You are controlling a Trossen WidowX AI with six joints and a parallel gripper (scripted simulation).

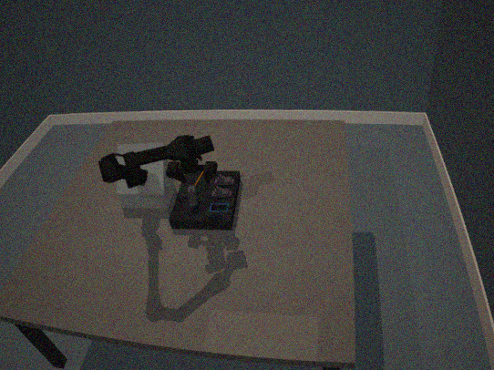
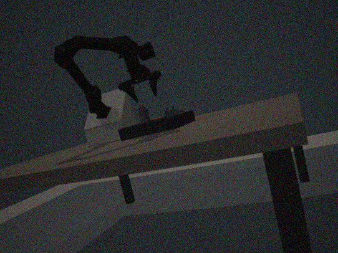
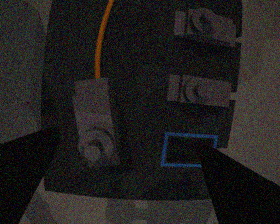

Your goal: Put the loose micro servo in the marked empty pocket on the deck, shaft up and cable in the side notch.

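Right now the dark deck is 12 cm below my gripper tip, 3 cm to the left of it and 3 cm behind it.
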